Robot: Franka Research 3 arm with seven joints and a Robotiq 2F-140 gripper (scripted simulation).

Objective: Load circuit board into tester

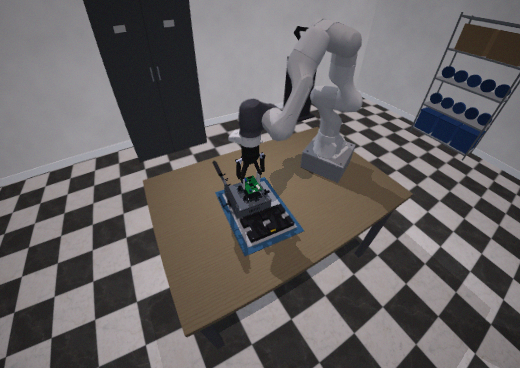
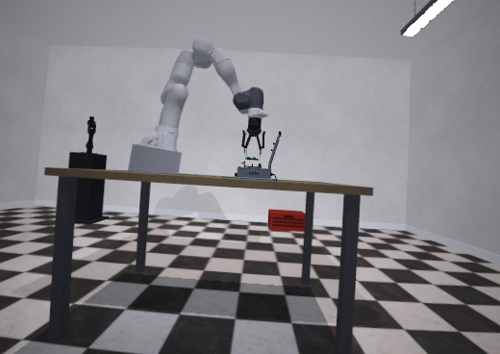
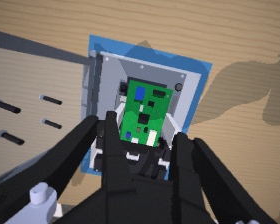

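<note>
Right now my hand is 130 mm short of the tester lid, 10 mm to the left of it and 50 mm below it. Also, from my hand: green circuit board (20 mm below).
</note>
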